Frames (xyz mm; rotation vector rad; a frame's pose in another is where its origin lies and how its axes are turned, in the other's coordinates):
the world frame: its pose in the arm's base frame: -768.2 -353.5 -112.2 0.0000 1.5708 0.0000
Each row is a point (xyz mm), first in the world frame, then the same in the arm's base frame.
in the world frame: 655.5 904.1 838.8
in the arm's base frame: 70.6 550.6 -767.7
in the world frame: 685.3 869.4 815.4
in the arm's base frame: 47.2 515.9 -797.5
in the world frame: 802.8 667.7 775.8
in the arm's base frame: 7.6 314.2 -915.0
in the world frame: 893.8 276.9 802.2
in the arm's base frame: 34.0 -76.6 -1006.0
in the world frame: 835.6 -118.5 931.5
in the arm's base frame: 163.3 -472.0 -947.8
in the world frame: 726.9 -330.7 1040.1
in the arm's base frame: 271.9 -684.2 -839.1
